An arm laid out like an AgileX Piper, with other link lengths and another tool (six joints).
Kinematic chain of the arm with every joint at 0, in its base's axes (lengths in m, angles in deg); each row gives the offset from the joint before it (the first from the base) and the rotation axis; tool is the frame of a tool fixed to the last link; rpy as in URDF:
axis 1: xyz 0 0 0.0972 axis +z
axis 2: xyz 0 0 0 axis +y
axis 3: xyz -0.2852 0 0.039 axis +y
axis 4: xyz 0.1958 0 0.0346 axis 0.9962 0 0.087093
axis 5: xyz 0 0 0 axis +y
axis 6: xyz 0.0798 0 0.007 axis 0.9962 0 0.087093
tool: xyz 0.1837 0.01 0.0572 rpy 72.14 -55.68 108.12
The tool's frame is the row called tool.
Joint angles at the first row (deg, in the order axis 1, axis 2, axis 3, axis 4, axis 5, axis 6):
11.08 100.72 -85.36 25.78 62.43 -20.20
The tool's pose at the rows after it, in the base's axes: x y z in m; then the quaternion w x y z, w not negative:
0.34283 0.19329 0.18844 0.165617 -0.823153 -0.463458 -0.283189
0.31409 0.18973 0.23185 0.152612 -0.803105 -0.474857 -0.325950
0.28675 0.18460 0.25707 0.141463 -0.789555 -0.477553 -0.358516
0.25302 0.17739 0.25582 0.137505 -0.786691 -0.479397 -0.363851
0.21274 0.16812 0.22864 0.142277 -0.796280 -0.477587 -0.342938
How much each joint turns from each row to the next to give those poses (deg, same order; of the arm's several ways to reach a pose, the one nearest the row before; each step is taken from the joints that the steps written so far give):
0.00 -8.99 0.06 0.00 5.61 -0.32
0.00 -8.65 1.10 0.00 2.07 -0.01
0.00 -7.55 2.89 0.00 0.36 0.20
0.00 -7.25 6.19 -0.24 0.29 0.00
0.00 -7.39 9.77 -0.39 0.22 0.23

